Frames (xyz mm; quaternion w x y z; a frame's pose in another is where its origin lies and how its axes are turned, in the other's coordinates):
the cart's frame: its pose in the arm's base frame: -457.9 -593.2 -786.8 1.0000 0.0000 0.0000 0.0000
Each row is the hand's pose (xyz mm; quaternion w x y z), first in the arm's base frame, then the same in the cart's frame.
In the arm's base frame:
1: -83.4 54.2 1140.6 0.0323 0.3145 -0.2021 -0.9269
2: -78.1 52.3 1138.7 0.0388 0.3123 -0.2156 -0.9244
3: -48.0 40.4 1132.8 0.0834 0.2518 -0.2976 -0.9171
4: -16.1 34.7 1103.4 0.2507 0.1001 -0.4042 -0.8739
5: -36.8 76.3 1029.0 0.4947 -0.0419 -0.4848 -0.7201
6: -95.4 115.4 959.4 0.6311 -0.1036 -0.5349 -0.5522
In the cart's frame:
1: 374.5 647.4 1927.4 0.0323 0.3145 -0.2021 -0.9269
2: 379.8 645.5 1925.5 0.0388 0.3123 -0.2156 -0.9244
3: 409.9 633.6 1919.6 0.0834 0.2518 -0.2976 -0.9171
4: 441.8 627.9 1890.2 0.2507 0.1001 -0.4042 -0.8739
5: 421.1 669.5 1815.8 0.4947 -0.0419 -0.4848 -0.7201
6: 362.5 708.6 1746.2 0.6311 -0.1036 -0.5349 -0.5522

